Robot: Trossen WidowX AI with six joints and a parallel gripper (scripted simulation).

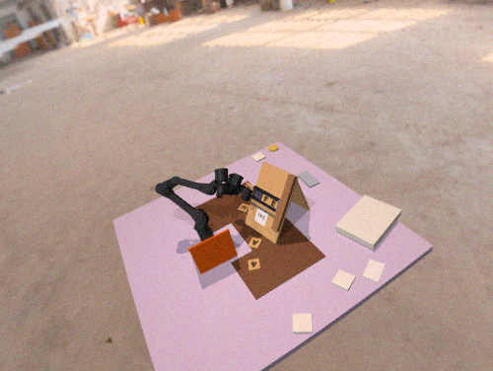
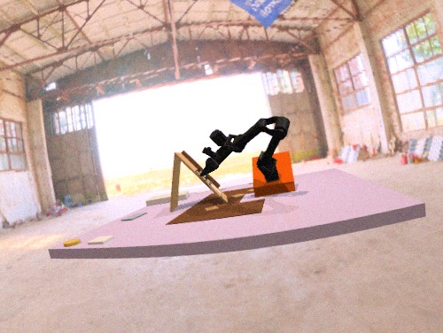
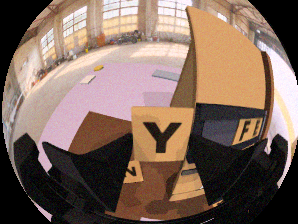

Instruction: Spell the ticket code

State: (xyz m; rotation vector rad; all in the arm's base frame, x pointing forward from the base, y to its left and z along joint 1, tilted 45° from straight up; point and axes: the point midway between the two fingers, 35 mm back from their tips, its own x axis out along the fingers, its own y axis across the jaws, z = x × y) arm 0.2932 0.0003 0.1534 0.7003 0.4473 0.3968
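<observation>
Now: gripper tip 14 cm to the left of the white ticket, 8 cm above it and 3 cm past it. Also, from my gripper tip: cream slab: 48 cm to the right, 40 cm ahead, 14 cm below; then brown mat: 16 cm below, 12 cm to the right, 12 cm behind; then grey plate: 40 cm ahead, 15 cm below, 1 cm to the left.
</observation>
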